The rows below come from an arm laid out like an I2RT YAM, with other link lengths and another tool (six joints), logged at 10 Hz.
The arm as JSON. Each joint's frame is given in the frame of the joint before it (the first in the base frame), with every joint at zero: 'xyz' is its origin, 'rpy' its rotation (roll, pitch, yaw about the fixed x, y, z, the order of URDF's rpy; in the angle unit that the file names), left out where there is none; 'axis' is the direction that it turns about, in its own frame. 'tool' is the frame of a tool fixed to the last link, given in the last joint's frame.
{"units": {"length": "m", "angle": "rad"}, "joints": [
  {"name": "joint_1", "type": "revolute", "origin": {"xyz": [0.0, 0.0, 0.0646]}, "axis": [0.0, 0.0, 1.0]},
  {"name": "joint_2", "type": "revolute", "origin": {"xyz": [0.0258, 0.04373, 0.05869]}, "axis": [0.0, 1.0, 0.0]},
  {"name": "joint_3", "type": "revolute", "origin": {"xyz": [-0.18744, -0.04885, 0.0]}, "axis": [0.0, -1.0, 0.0]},
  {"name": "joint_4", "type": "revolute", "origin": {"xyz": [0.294, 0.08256, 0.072]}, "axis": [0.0, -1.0, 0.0]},
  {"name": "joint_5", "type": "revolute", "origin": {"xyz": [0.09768, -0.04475, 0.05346]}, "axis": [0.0, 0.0, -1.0]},
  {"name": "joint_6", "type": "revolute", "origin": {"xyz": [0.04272, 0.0, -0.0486]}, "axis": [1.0, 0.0, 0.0]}
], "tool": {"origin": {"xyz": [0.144, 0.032, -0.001], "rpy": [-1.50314, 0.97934, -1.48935]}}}
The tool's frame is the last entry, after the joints.
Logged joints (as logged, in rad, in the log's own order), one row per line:
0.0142, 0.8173, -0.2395, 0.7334, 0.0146, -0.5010
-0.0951, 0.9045, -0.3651, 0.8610, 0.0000, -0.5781
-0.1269, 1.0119, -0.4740, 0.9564, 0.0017, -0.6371
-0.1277, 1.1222, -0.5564, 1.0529, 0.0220, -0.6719
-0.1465, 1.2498, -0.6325, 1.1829, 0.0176, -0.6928
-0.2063, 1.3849, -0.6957, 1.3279, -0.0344, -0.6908
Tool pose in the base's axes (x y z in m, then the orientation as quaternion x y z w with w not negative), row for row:
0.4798, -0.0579, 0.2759, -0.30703, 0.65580, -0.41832, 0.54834
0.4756, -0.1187, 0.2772, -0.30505, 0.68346, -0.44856, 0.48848
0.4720, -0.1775, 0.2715, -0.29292, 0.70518, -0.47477, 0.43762
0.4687, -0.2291, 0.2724, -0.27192, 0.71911, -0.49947, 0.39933
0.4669, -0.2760, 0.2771, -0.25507, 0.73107, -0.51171, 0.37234
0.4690, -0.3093, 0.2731, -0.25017, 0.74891, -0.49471, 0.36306
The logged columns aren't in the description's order. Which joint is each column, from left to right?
Columns, left to right: joint_4, joint_2, joint_1, joint_3, joint_5, joint_6.
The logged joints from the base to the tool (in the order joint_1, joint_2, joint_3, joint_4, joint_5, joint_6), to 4 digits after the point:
-0.2395, 0.8173, 0.7334, 0.0142, 0.0146, -0.5010
-0.3651, 0.9045, 0.8610, -0.0951, 0.0000, -0.5781
-0.4740, 1.0119, 0.9564, -0.1269, 0.0017, -0.6371
-0.5564, 1.1222, 1.0529, -0.1277, 0.0220, -0.6719
-0.6325, 1.2498, 1.1829, -0.1465, 0.0176, -0.6928
-0.6957, 1.3849, 1.3279, -0.2063, -0.0344, -0.6908

